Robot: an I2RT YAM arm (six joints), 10 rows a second.
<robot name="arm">
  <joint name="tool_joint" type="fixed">
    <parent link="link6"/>
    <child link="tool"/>
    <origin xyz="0 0 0" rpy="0 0 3.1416"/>
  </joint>
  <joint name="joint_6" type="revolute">
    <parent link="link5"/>
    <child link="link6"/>
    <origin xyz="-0.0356 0 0.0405" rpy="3.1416 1.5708 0"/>
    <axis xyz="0 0 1"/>
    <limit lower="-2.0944" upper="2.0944"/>
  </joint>
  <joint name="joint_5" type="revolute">
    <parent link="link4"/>
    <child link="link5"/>
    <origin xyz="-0.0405 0.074 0.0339" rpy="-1.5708 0 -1.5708"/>
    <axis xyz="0 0 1"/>
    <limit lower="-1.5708" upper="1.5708"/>
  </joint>
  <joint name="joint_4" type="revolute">
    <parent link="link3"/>
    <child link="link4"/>
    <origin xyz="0.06 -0.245 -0.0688" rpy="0 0 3.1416"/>
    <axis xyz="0 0 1"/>
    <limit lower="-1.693" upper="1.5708"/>
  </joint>
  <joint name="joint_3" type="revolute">
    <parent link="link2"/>
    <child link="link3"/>
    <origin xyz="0 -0.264 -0.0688" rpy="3.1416 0 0"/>
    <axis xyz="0 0 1"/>
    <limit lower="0" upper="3.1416"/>
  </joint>
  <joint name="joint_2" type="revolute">
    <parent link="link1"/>
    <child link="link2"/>
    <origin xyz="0.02 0.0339 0.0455" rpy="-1.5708 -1.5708 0"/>
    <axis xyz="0 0 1"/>
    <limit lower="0" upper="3.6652"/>
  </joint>
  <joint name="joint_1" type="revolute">
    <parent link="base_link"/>
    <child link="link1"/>
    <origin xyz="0 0 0.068" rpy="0 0 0"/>
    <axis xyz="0 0 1"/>
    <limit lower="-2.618" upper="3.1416"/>
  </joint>
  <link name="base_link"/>
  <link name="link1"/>
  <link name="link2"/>
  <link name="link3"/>
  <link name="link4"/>
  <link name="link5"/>
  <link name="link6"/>
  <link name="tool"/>
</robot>
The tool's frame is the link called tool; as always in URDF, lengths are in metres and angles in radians.
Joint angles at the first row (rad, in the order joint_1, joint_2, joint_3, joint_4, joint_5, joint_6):
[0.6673 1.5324 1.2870 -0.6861 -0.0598 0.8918]
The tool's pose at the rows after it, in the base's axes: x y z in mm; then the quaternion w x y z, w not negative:
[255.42, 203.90, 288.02, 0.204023, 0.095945, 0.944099, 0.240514]
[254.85, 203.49, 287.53, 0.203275, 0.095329, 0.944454, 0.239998]
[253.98, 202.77, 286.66, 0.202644, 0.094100, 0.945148, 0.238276]
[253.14, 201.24, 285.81, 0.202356, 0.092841, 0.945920, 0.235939]
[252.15, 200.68, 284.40, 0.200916, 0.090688, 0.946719, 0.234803]
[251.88, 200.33, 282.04, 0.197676, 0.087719, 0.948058, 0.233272]
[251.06, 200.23, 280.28, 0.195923, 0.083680, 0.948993, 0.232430]
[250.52, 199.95, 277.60, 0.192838, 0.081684, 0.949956, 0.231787]
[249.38, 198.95, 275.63, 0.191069, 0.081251, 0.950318, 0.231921]
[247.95, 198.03, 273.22, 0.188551, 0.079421, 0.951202, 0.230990]
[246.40, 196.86, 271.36, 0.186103, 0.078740, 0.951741, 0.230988]
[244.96, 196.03, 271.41, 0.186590, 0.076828, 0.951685, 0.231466]
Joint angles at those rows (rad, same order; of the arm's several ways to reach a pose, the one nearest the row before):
[0.6673 1.5300 1.2844 -0.6858 -0.0590 0.8894]
[0.6673 1.5279 1.2810 -0.6864 -0.0597 0.8882]
[0.6673 1.5249 1.2756 -0.6876 -0.0591 0.8851]
[0.6653 1.5202 1.2688 -0.6896 -0.0583 0.8799]
[0.6656 1.5173 1.2614 -0.6891 -0.0598 0.8760]
[0.6648 1.5183 1.2548 -0.6888 -0.0644 0.8699]
[0.6658 1.5171 1.2478 -0.6869 -0.0675 0.8631]
[0.6656 1.5171 1.2385 -0.6833 -0.0720 0.8598]
[0.6650 1.5125 1.2270 -0.6789 -0.0752 0.8591]
[0.6652 1.5083 1.2147 -0.6761 -0.0782 0.8560]
[0.6648 1.5025 1.2028 -0.6737 -0.0821 0.8552]
[0.6655 1.4958 1.1965 -0.6727 -0.0828 0.8522]

